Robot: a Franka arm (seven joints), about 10 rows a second.
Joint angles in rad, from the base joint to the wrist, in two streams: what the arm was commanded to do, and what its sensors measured. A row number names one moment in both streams.
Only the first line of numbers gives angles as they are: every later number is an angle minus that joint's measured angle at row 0.
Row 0, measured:
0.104 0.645 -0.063 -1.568 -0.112 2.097 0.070
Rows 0 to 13, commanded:
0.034 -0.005 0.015 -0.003 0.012 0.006 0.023
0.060 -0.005 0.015 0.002 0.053 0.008 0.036
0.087 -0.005 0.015 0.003 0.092 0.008 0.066
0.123 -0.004 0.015 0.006 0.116 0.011 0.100
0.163 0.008 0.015 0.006 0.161 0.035 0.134
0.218 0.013 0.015 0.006 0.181 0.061 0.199
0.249 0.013 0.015 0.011 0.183 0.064 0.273
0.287 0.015 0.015 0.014 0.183 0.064 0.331
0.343 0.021 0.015 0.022 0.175 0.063 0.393
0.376 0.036 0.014 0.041 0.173 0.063 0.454
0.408 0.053 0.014 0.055 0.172 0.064 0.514
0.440 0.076 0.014 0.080 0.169 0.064 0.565
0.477 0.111 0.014 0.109 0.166 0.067 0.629
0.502 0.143 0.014 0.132 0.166 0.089 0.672
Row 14, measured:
0.472 0.074 0.021 0.060 0.166 0.077 0.605
